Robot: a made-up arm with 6 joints.
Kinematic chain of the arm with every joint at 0, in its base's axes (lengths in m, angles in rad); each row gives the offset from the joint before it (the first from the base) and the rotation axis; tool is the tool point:
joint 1: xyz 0 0 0.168 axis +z
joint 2: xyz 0 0.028 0 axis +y
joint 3: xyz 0 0 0.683 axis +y
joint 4: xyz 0 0 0.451 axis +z
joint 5: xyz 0 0 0 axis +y
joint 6: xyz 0 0 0.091 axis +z
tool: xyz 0 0 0
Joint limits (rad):
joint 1: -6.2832..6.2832
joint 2: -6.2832..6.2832
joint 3: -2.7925..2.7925
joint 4: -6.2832..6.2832
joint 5: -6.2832..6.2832
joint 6: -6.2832..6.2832
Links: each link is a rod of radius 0.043 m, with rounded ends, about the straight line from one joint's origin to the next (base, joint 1, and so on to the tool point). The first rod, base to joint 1, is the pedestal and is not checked.
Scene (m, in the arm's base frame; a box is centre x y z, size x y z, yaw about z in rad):
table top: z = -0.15
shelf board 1: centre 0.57 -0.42 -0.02 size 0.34 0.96 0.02 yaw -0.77
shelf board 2: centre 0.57 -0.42 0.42 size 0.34 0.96 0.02 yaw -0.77
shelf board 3: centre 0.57 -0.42 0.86 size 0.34 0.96 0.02 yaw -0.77
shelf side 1: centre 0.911 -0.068 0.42 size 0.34 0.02 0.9 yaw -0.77
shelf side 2: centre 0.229 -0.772 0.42 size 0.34 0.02 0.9 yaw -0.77
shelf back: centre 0.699 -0.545 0.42 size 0.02 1 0.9 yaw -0.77
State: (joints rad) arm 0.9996 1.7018 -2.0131 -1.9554 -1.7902 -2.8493
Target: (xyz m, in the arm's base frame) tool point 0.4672 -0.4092 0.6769
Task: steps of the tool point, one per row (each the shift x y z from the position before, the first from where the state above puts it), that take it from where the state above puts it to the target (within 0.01 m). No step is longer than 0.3 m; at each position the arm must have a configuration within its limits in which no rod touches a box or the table.
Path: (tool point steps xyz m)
1: -0.1621 -0.0587 0.1590
2: -0.1274 -0.1421 0.1283
3: -0.0556 -0.2007 0.0858
4: 0.0376 -0.2189 0.0348
5: 0.1300 -0.1903 -0.0213
6: 0.1990 -0.1199 -0.0781
7: 0.2267 -0.0235 -0.1311

